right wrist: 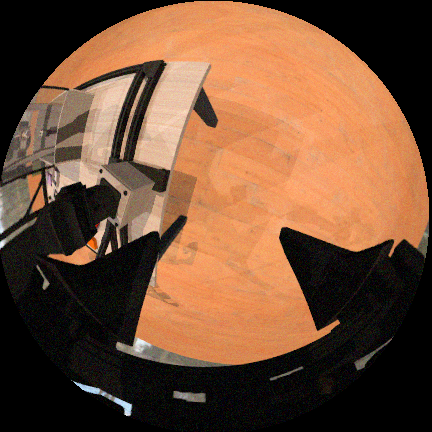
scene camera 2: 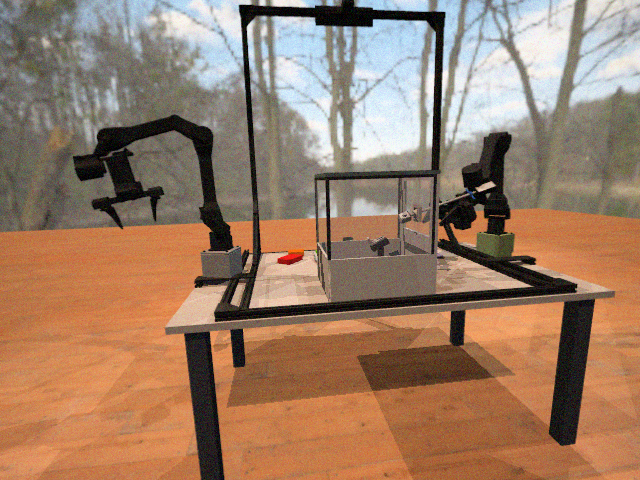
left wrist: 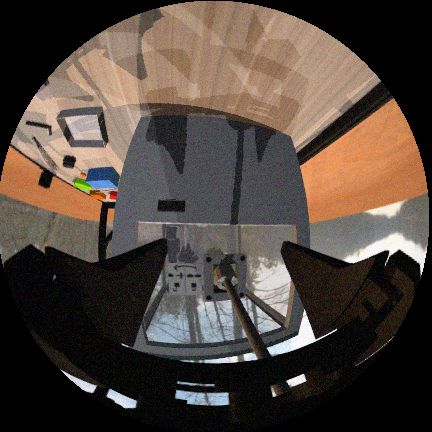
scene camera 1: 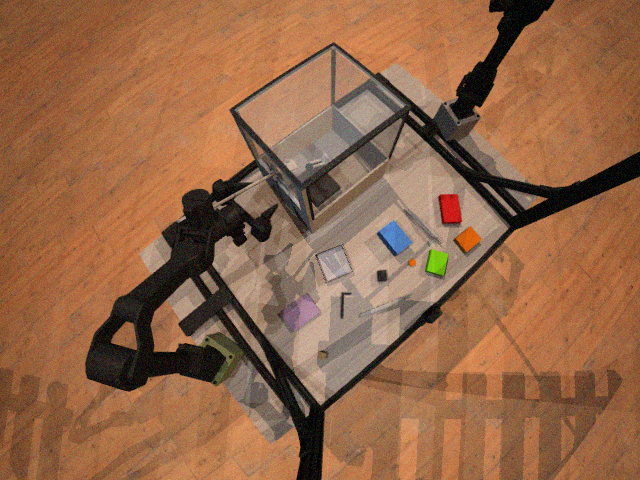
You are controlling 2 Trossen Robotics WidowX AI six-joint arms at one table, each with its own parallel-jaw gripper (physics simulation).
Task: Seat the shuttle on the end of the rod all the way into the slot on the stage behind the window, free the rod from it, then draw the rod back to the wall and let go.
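Places are measured from the left arm's base along level axes (x right, y back, z down), in centimetres.
Where they show: left gripper, between the fingertips: (left wrist: 226, 246) (scene camera 1: 265, 194); right gripper, between the fingertips: (right wrist: 221, 235) (scene camera 2: 139, 225) (left wrist: 185, 244); left arm's base, origin of its link: (scene camera 2: 495, 233) (scene camera 1: 210, 360); right arm's base, origin of its link: (right wrist: 107, 197) (scene camera 2: 221, 249) (scene camera 1: 461, 109).
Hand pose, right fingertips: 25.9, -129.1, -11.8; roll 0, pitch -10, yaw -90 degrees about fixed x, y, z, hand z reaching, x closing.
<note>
Things, the pixels of their top centre, and the offset from my right fingertips, as dx, dy, dz. "*": a spot on its surface instead.
- thin rod, a spot on its surface: (left wrist: 245, 317) (scene camera 1: 253, 185) * -36.6, +84.5, -2.4
- glazed box, centre of its top: (scene camera 1: 317, 106) (left wrist: 208, 312) (scene camera 2: 371, 172) -29.8, +64.5, -13.7
- small tray, centre of its top: (left wrist: 80, 133) (scene camera 1: 333, 262) (right wrist: 53, 176) -11.8, +87.7, +19.4
- purple block, centre of its top: (scene camera 1: 299, 312) -12.9, +105.6, +20.1
- blue block, centre of its top: (scene camera 1: 395, 236) (left wrist: 100, 184) +0.6, +71.6, +17.4
The thin rod (scene camera 1: 258, 183) (scene camera 2: 457, 198) (left wrist: 245, 317) runs at a slant through the wall of the glazed box. Its pale outer end sticks out beside my left wrist. Small pale pieces (scene camera 2: 405, 217) show at its inner end; I cannot tell the shuttle's outline. A dark grey piece (scene camera 2: 379, 242), perhaps the stage, stands lower inside; its slot is too small to tell. My left gripper (left wrist: 226, 246) is open and empty, facing the window wall, with the rod passing below and between its fingers in the left wrist view. My right gripper (scene camera 2: 138, 223) (right wrist: 221, 235) is open and empty, off the table.
The glazed box (scene camera 1: 355, 146) (scene camera 2: 382, 279) stands at the table's edge. A small tray (scene camera 1: 318, 266), a purple block (scene camera 1: 300, 312), a blue block (scene camera 1: 394, 237), red (scene camera 1: 450, 208), orange (scene camera 1: 467, 239) and green (scene camera 1: 437, 262) blocks lie on the table. Black rails edge it.
</note>
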